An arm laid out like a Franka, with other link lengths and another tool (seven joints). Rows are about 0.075 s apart.
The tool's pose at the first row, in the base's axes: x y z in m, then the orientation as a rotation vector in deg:
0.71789 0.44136 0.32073 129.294 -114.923 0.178
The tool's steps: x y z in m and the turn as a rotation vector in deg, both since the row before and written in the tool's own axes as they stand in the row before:
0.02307 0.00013 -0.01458 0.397 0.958 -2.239
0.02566 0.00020 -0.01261 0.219 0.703 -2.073
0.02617 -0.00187 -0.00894 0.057 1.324 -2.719
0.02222 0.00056 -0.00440 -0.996 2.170 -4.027
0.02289 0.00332 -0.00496 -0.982 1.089 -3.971
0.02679 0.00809 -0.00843 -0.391 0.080 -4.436
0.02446 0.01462 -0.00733 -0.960 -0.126 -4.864
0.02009 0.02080 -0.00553 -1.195 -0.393 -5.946
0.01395 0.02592 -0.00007 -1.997 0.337 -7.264
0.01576 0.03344 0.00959 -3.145 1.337 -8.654
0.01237 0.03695 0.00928 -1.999 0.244 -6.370
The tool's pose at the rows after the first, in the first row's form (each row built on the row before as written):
0.72170 0.41987 0.33712 131.310 -112.081 1.447
0.72651 0.39600 0.35210 133.113 -109.439 2.262
0.73406 0.37191 0.36354 135.059 -105.651 3.564
0.73920 0.35103 0.37068 136.925 -99.478 4.699
0.74356 0.32950 0.37945 139.012 -93.824 4.560
0.74691 0.30394 0.39322 142.131 -88.164 3.629
0.74551 0.27772 0.40649 144.976 -81.757 1.932
0.73896 0.25169 0.41859 148.153 -73.882 -0.443
0.72709 0.22579 0.42599 150.749 -63.677 -2.598
0.71351 0.19011 0.42713 152.071 -50.955 -4.283
0.70072 0.15240 0.43144 152.895 -41.936 -6.324

